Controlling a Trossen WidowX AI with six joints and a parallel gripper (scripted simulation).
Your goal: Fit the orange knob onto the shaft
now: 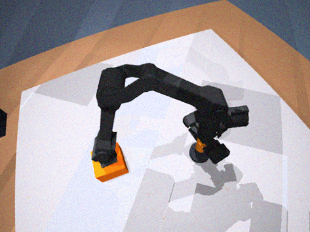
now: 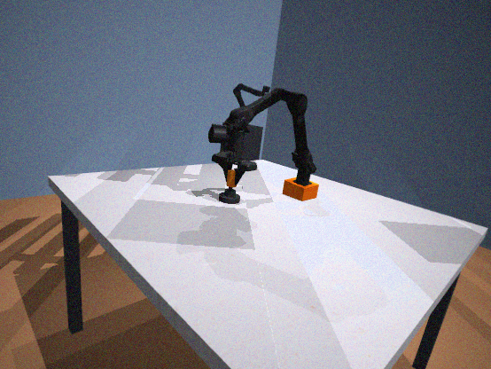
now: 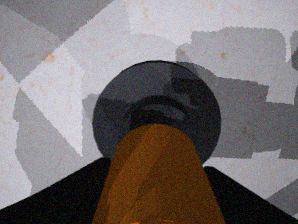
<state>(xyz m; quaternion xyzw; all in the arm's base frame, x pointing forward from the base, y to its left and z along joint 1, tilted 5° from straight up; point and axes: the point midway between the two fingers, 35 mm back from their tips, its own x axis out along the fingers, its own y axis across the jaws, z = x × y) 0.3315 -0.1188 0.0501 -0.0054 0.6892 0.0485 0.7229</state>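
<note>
Right now my gripper tip is 2 cm below the orange knob. The rest, counted from my gripper tip: dark round pedestal: 4 cm below.
</note>
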